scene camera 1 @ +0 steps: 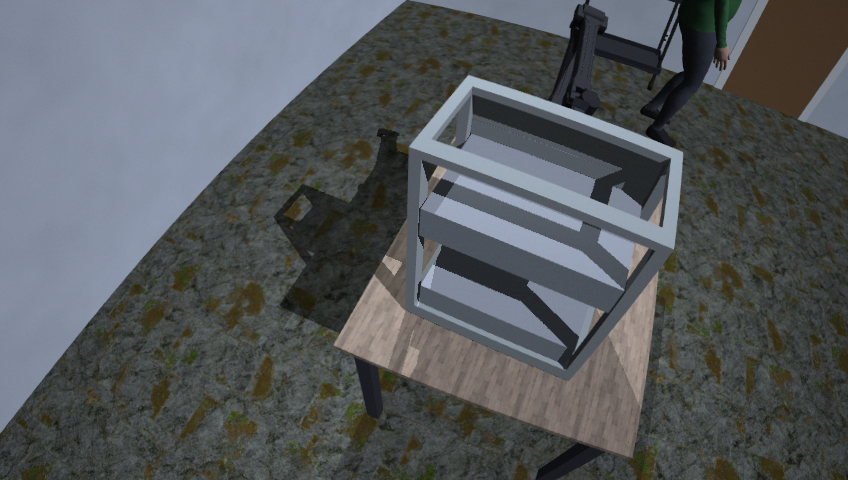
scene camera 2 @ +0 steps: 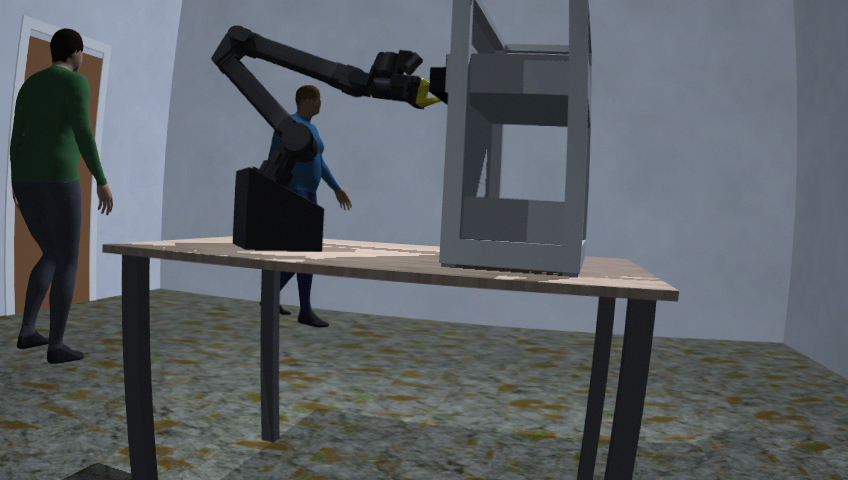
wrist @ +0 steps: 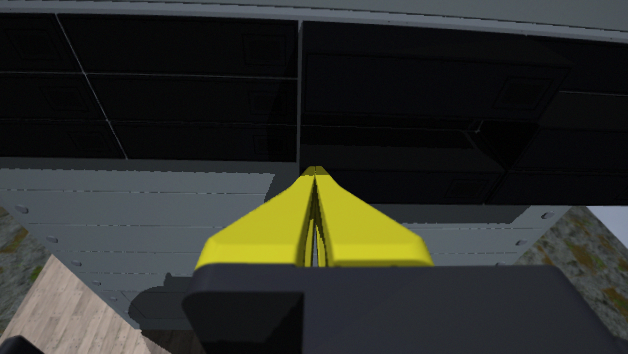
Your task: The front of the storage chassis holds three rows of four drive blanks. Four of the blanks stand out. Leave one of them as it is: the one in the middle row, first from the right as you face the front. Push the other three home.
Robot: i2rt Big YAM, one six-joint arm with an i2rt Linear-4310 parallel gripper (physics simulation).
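Seen in the pictures: gripper, fingertip midpoint: (wrist: 315,177); arm's base, link origin: (scene camera 2: 270,184).
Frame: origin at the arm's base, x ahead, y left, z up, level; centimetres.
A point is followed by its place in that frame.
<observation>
The grey chassis (scene camera 1: 547,191) {x 77.7, y 6.2, z 45.2 cm} (scene camera 2: 455,178) {x 50.3, y -17.7, z 2.1 cm} (wrist: 150,210) {x 50.9, y 20.0, z 14.3 cm} has its dark front toward the arm. In the wrist view, the blanks in the two left columns, such as this middle one (wrist: 175,97) {x 48.9, y 14.4, z 25.6 cm}, look flush. In the third column the top blank (wrist: 410,90) {x 44.5, y 3.7, z 28.2 cm} and the bottom blank (wrist: 400,182) {x 44.4, y 2.7, z 22.9 cm} stand out, with a dark recess between them. At the far right the middle blank (wrist: 585,145) {x 43.6, y -6.1, z 25.7 cm} and the bottom blank (wrist: 560,187) {x 43.5, y -6.7, z 22.8 cm} stand out. My gripper (scene camera 2: 442,99) {x 43.7, y 7.4, z 24.2 cm} (wrist: 315,177) {x 43.7, y 7.4, z 24.2 cm} is shut and empty, its yellow tips at the third-column bottom blank's left edge. Contact is unclear.
The chassis stands on a wooden table (scene camera 1: 380,324) {x 83.4, y -25.0, z -16.3 cm} (scene camera 2: 380,263) {x 36.1, y -20.2, z -16.2 cm}, with the arm's black base (scene camera 2: 276,214) {x 6.2, y -8.3, z -7.5 cm} on the same table. A person in green (scene camera 1: 696,53) (scene camera 2: 50,124) and a person in blue (scene camera 2: 306,160) are beyond the table. A dark cart (scene camera 1: 627,52) stands behind.
</observation>
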